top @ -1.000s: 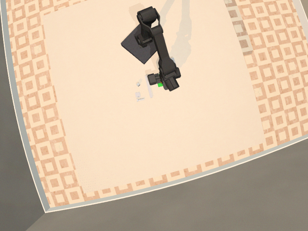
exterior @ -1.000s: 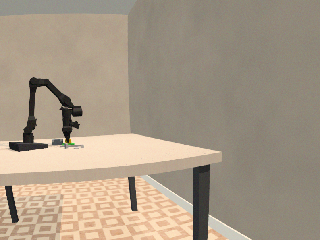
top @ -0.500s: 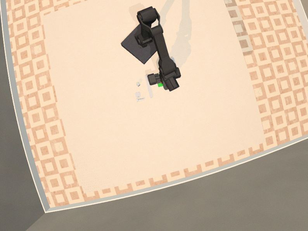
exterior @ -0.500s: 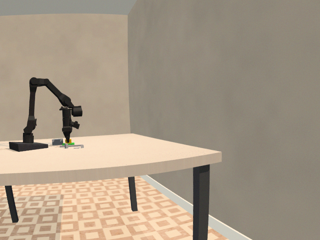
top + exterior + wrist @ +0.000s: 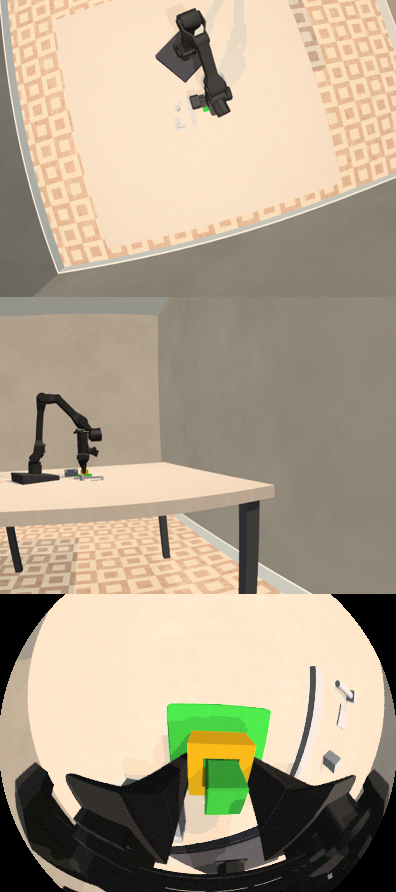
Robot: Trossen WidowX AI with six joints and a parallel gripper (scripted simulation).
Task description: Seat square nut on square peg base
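My gripper is now 70 mm past the grey block, 70 mm to the right of it and 30 mm above it. Also, from my hand: long strip: 10 mm ahead, 100 mm to the right, 50 mm below.
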